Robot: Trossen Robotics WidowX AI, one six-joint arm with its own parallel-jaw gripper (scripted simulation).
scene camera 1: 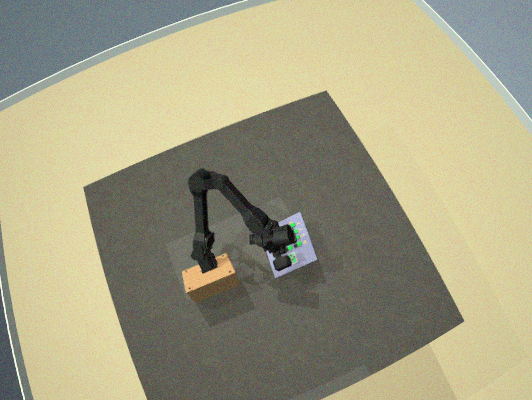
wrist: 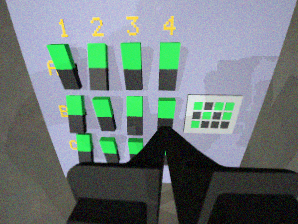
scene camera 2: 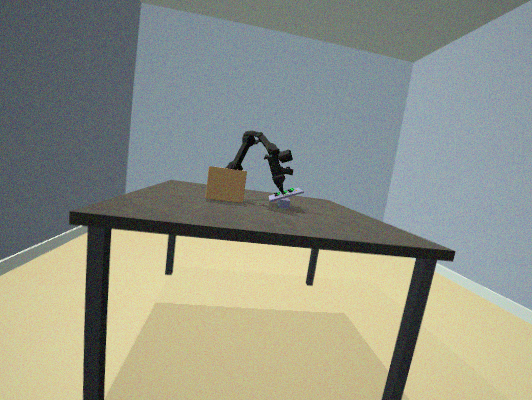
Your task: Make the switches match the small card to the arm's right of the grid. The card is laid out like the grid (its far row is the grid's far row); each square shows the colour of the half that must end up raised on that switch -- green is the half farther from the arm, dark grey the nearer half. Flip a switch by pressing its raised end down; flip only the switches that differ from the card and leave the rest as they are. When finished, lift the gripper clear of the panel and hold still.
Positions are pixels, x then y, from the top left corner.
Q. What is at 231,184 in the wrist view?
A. My gripper.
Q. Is my gripper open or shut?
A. Shut.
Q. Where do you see a switch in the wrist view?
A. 61,54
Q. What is my gripper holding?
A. Nothing.
